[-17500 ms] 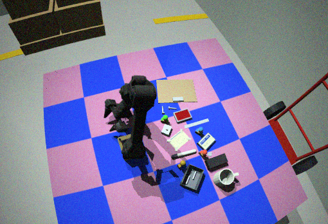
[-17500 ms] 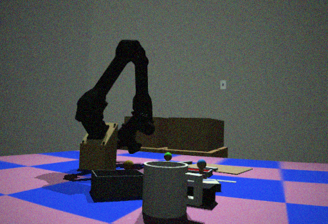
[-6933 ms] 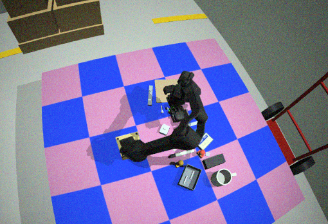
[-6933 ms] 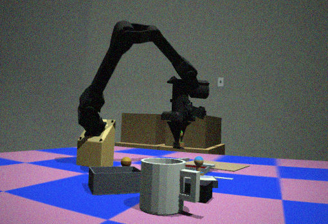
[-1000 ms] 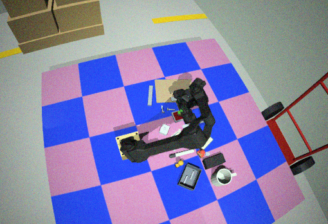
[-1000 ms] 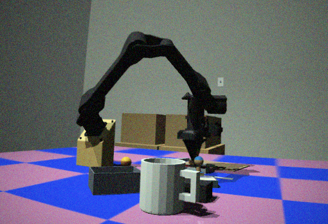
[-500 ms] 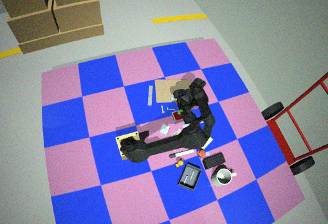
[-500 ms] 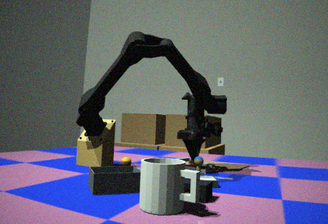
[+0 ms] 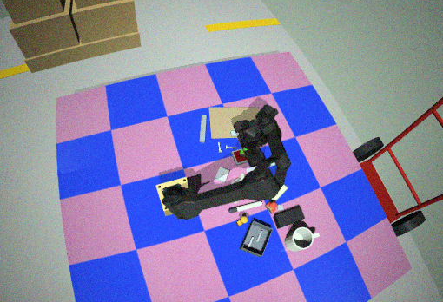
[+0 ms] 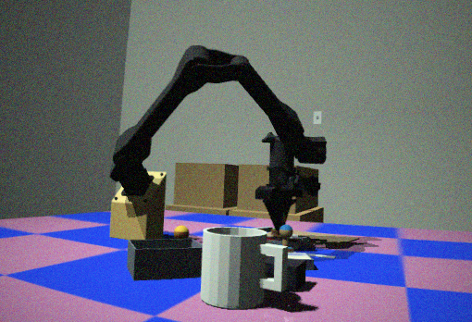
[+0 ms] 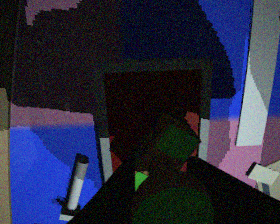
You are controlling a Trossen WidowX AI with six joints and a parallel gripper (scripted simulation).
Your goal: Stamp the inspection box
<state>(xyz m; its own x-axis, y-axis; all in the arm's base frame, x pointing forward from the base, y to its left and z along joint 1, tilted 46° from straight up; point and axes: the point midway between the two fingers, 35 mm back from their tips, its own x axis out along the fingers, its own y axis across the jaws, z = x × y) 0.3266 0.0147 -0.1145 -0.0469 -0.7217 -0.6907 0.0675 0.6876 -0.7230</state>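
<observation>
The ink pad is 3 cm below my gripper tip. From my gripper tip the other things lie so: blue-knobbed stamp (12 cm to the right, 4 cm ahead, 2 cm below); then white card (12 cm to the right, 7 cm behind, 4 cm below); then green-knobbed PASS stamp (right at my gripper tip).
</observation>
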